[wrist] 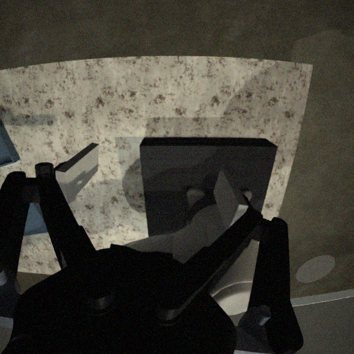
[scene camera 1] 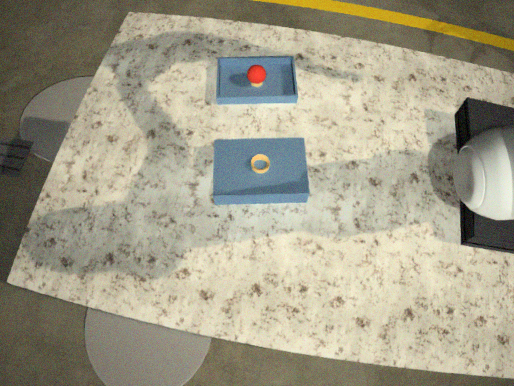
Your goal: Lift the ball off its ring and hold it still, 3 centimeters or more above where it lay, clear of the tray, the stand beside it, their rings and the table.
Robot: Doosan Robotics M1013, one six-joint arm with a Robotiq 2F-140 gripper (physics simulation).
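A red ball (scene camera 1: 256,74) rests on a small yellow ring (scene camera 1: 256,85) inside the shallow blue tray (scene camera 1: 257,99) at the back of the table. The blue stand (scene camera 1: 235,180) is in front of the tray, with an empty yellow ring (scene camera 1: 253,164) on top. In the wrist view, a corner of the tray (wrist: 6,150) shows at the left edge, and part of the stand (wrist: 35,220) shows behind the left finger. The ball does not show there. My gripper (wrist: 158,168) is open and empty, high above the table, over on the arm base's side. It does not show in the scene view.
The black base plate (scene camera 1: 467,200) (wrist: 165,160) stands at the table's right. White arm parts (scene camera 1: 495,175) (wrist: 175,240) rise over it. The speckled table (scene camera 1: 300,280) (wrist: 125,95) carries broad arm shadows. A yellow floor line (scene camera 1: 380,14) runs behind it.
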